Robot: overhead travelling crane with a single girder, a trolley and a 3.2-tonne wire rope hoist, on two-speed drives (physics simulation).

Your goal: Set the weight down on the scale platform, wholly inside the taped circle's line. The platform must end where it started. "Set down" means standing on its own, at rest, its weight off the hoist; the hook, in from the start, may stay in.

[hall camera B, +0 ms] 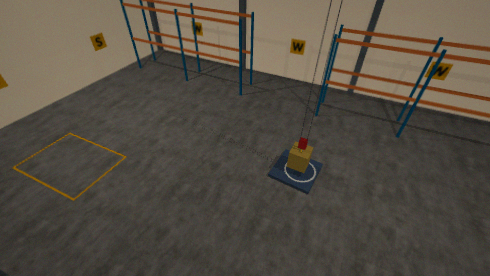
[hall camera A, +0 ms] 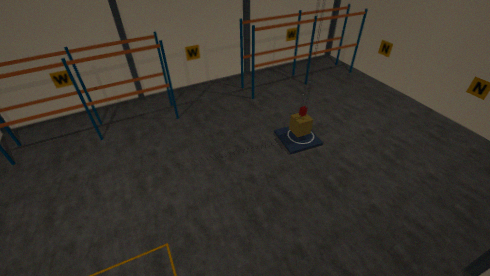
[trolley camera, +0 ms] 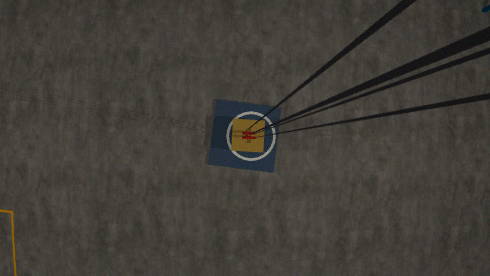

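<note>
The yellow weight (hall camera A: 301,126) (hall camera B: 299,159) (trolley camera: 240,144) hangs upright from the red hook block (hall camera A: 303,111) (hall camera B: 303,143) (trolley camera: 249,135). It appears a small way above the blue scale platform (hall camera A: 295,147) (hall camera B: 278,174) (trolley camera: 268,164), with a dark shadow on the platform beside and below it. The gap is hard to judge. The white taped circle (hall camera A: 301,143) (hall camera B: 300,181) (trolley camera: 251,159) surrounds the weight. In the trolley view the weight sits slightly left of the circle's middle, and its left corners overlap the line. The hook's tip is too small to see.
Blue and orange racks (hall camera A: 253,62) (hall camera B: 240,60) stand along the W wall, well apart from the platform. A yellow floor outline (hall camera A: 131,259) (hall camera B: 44,183) (trolley camera: 13,245) lies far to the platform's south. Hoist ropes rise from the hook block.
</note>
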